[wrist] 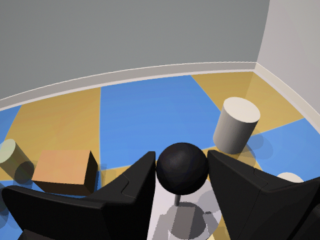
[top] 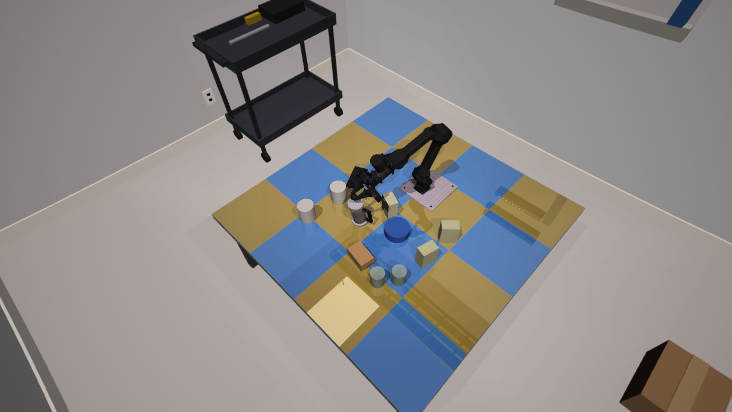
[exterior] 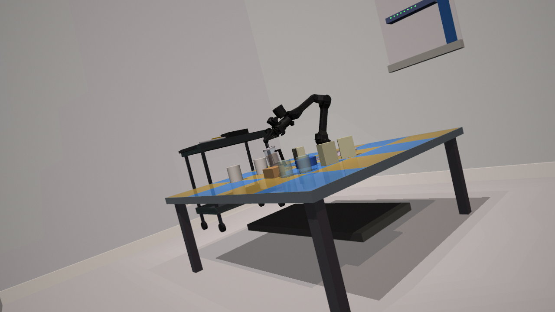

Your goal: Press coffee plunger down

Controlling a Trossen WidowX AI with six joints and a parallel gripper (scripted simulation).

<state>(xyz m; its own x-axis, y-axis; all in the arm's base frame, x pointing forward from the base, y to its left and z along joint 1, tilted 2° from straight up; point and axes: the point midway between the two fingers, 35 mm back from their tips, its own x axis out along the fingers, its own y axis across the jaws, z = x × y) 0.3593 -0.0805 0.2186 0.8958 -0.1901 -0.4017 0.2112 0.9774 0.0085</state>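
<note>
The glass coffee press is 100 mm below my gripper tip, 20 mm to the left of it and 20 mm behind it. Also, from my gripper tip: dark flat slab (210 mm to the right, 210 mm behind, 190 mm below); then blue disc (180 mm to the left, 180 mm below, 110 mm behind).
</note>
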